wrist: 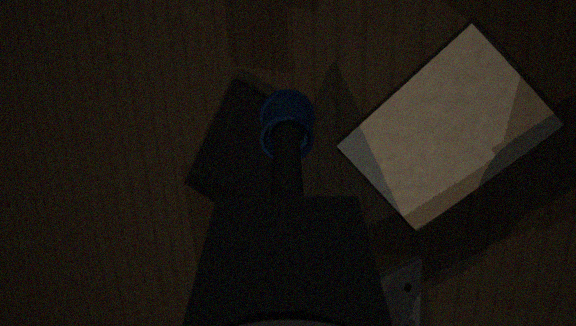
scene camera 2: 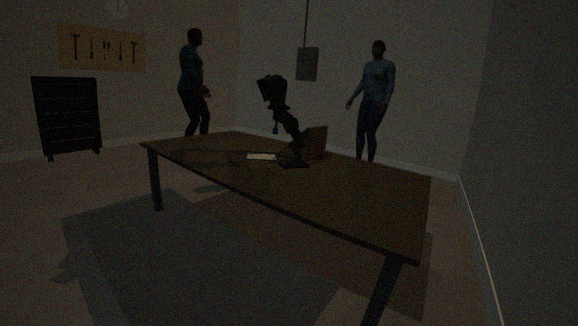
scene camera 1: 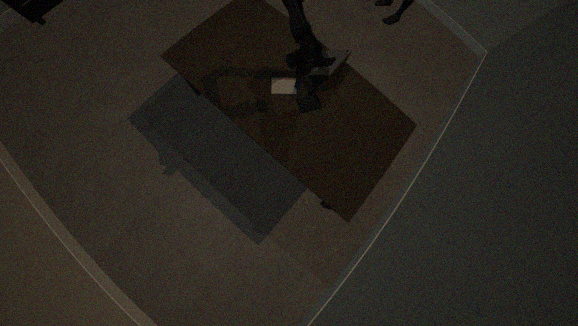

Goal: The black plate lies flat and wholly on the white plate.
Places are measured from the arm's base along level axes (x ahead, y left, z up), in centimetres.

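Where they show: hand, its tool point: (wrist: 286, 114) (scene camera 2: 275, 133) (scene camera 1: 296, 87); arm's base, origin of its link: (scene camera 2: 300, 140) (scene camera 1: 320, 63).
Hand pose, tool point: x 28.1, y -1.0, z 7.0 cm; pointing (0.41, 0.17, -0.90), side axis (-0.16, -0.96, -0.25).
Note:
Things, the pixels of their top centre, and the offset from my tool point. Level surfaces: height alone.
- white square plate, centre of its top: (wrist: 442, 136) (scene camera 2: 261, 156) (scene camera 1: 283, 85) dx -4.7, dy -10.5, dz -14.7 cm
- brown table, height of its surface: dz -15.2 cm
- black square plate, centre of its top: (wrist: 242, 156) (scene camera 2: 293, 163) (scene camera 1: 309, 102) dx -4.3, dy +9.5, dz -14.2 cm
The scene is very dark. A white square plate (scene camera 1: 284, 86) (scene camera 2: 261, 156) (wrist: 409, 145) lies flat on the brown table (scene camera 1: 339, 145) (scene camera 2: 352, 194). A black square plate (scene camera 1: 309, 104) (scene camera 2: 292, 164) (wrist: 228, 145) lies flat on the table beside it, apart from it. My blue suction cup (wrist: 287, 113) (scene camera 2: 275, 130) (scene camera 1: 295, 85) hangs over the black plate, above its edge nearer the white plate, and holds nothing. In the side view it is clearly above the table, not touching.
An upright brown board (scene camera 2: 315, 142) stands by the arm's base (scene camera 1: 326, 65). Two human figures (scene camera 2: 194, 81) (scene camera 2: 373, 100) stand behind the table. A panel (scene camera 2: 307, 63) hangs from the ceiling above.

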